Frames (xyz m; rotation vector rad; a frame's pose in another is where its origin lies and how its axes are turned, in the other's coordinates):
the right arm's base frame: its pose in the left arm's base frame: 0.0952 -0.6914 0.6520 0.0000 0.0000 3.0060
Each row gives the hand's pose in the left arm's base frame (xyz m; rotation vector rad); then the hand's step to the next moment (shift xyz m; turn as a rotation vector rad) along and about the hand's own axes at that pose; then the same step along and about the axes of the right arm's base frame.
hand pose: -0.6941 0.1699 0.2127 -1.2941 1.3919 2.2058
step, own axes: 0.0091 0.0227 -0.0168 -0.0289 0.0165 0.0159
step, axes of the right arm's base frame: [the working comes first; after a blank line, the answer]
step, axes of the left arm's base frame: -0.0094 -0.0278 0.0042 -0.0017 0.0115 0.0350

0.0056 0.0288 0.0042 0.0033 -0.0111 0.0350
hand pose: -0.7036 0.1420 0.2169 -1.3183 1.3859 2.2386
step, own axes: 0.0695 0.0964 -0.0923 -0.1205 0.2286 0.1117
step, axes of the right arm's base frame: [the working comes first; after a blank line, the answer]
step, axes of the left arm's base frame: -0.0414 -0.1444 -0.0085 -0.1241 -0.0026 0.2527

0.0215 0.1487 -0.0085 0.1227 0.0193 0.2527
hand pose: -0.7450 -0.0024 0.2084 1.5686 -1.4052 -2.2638
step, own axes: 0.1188 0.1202 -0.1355 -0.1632 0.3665 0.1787
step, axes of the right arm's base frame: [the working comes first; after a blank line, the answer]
step, axes of the left arm's base frame: -0.0049 -0.2162 -0.0124 -0.2132 -0.0192 0.3835

-0.0244 0.2149 -0.0124 0.2087 0.0479 0.3835
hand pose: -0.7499 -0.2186 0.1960 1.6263 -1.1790 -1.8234
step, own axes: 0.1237 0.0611 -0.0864 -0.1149 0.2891 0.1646
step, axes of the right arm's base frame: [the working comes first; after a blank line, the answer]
step, axes of the left arm's base frame: 0.0411 -0.1563 -0.0195 -0.1938 -0.0186 0.2932

-0.0619 0.1493 -0.0195 0.1895 0.0446 0.2932
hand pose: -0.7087 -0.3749 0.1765 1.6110 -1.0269 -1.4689
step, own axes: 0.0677 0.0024 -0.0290 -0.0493 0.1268 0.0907
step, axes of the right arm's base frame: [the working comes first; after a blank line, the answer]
step, axes of the left arm's base frame: 0.0310 -0.0624 -0.0239 -0.1034 -0.0090 0.1264

-0.0392 0.0576 -0.0239 0.1012 0.0229 0.1264
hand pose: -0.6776 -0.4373 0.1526 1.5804 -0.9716 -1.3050
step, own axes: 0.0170 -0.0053 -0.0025 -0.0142 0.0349 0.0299
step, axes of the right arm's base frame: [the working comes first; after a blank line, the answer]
step, axes of the left arm's base frame: 0.0054 -0.0137 -0.0103 -0.0334 -0.0025 0.0345

-0.0072 0.0128 -0.0103 0.0328 0.0070 0.0345
